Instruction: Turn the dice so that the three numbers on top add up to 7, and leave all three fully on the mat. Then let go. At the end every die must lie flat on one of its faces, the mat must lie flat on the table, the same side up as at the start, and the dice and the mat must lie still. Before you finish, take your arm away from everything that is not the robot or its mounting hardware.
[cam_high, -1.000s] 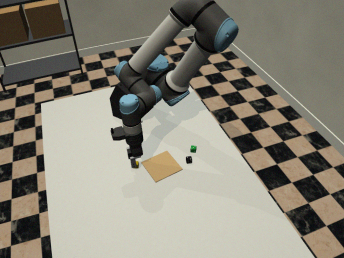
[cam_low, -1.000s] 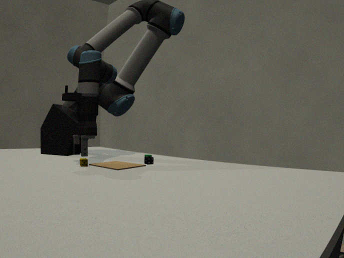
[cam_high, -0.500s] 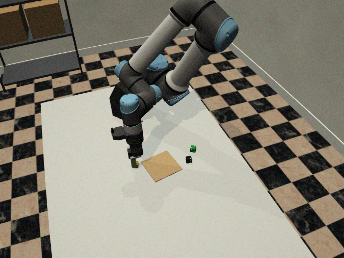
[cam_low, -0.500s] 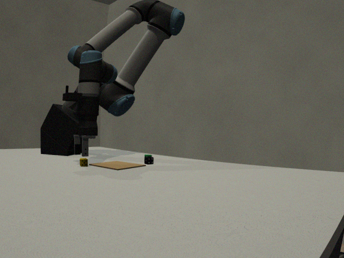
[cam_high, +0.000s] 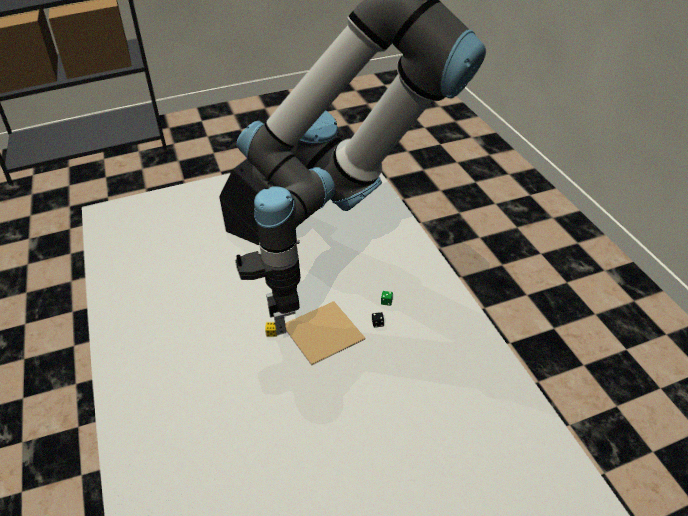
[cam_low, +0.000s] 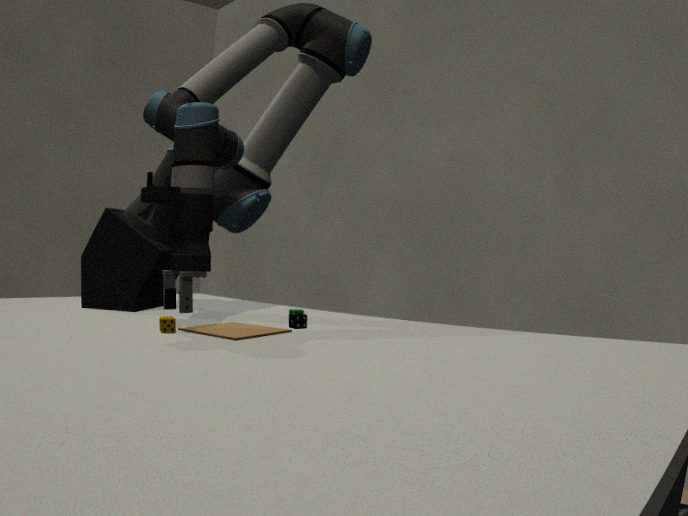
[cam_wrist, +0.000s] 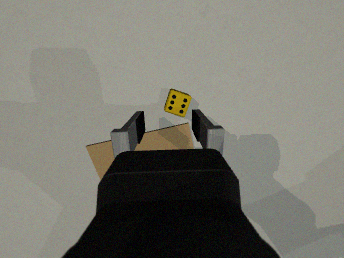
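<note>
My hand is 40 mm above the yellow die, 20 mm to the left of it and 10 mm past it. From my hand the other things lie so: black die (230 mm to the left, 40 mm below, 20 mm ahead); tan mat (100 mm to the left, 50 mm below, 20 mm ahead); green die (270 mm to the left, 40 mm below, 40 mm behind).
</note>
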